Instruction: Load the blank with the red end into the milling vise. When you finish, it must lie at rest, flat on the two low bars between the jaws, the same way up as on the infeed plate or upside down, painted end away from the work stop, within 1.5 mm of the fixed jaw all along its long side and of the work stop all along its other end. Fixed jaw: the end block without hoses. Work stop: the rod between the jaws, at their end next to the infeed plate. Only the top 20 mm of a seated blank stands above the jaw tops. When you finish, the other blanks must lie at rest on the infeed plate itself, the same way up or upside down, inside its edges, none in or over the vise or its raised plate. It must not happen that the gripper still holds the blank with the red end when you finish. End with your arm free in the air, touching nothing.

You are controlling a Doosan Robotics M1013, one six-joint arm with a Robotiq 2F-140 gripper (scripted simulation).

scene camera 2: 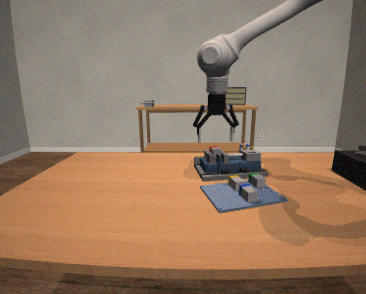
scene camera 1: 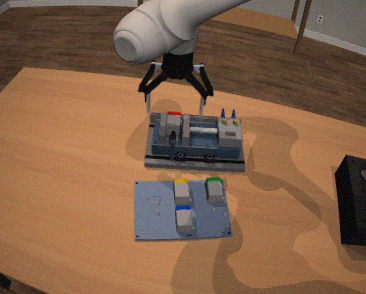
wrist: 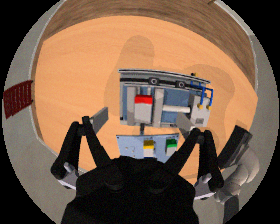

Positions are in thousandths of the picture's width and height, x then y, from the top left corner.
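You'd find my gripper (scene camera 1: 477, 379) in that view, and scene camera 2 has the gripper too (scene camera 2: 589, 485). The wrist view also gives me the gripper (wrist: 509, 516).
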